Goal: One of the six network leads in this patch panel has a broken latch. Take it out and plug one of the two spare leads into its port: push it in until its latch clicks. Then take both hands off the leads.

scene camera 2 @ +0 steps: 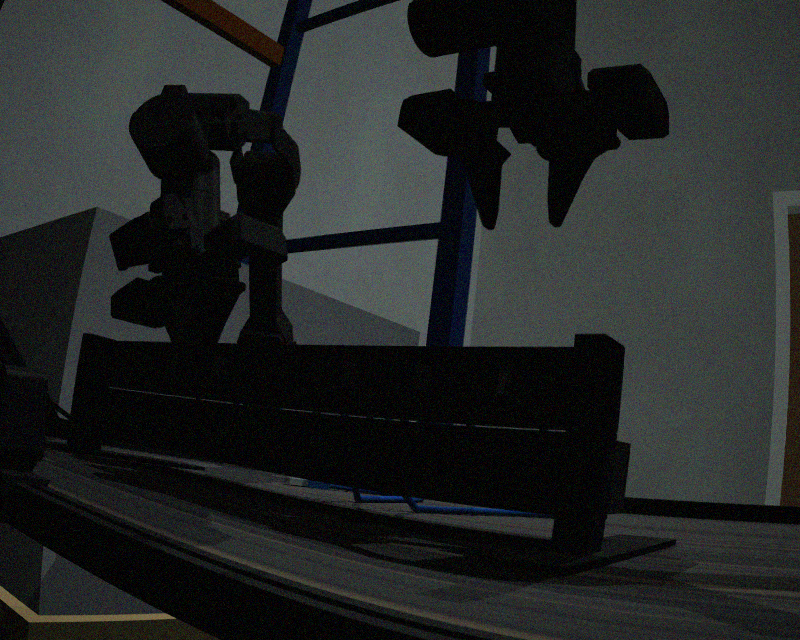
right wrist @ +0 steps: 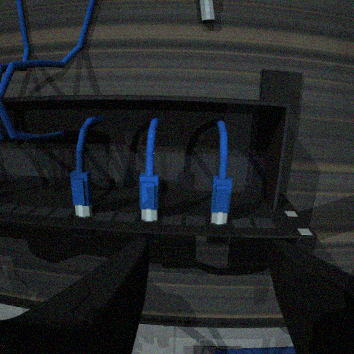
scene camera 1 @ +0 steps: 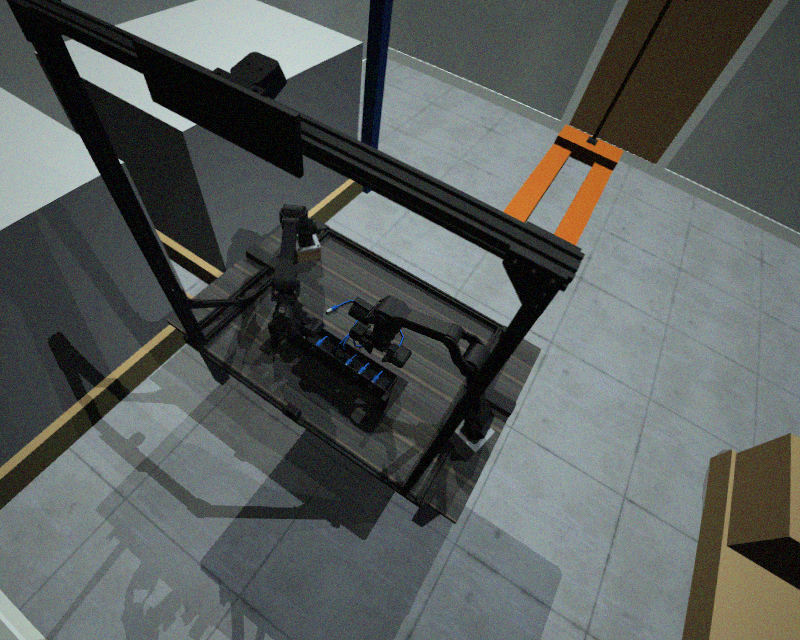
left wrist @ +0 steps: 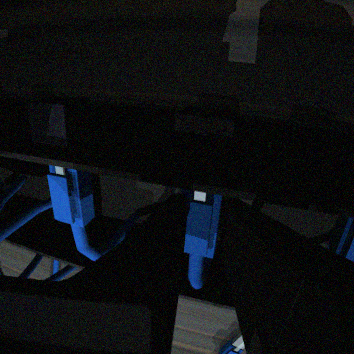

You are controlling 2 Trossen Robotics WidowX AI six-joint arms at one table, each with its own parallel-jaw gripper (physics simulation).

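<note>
The black patch panel stands on the dark wooden table with blue leads plugged in. In the left wrist view my left gripper has its fingers on both sides of one blue plug that sits in its port; it is shut on this plug. Another plugged lead sits to its left. My right gripper is open and empty, hanging above the panel. Below it are three plugged leads.
A spare lead's plug lies on the table beyond the panel, another spare lead near the table's middle. Loose blue cable curls behind the panel. A black gantry frame spans the table; a blue post stands behind.
</note>
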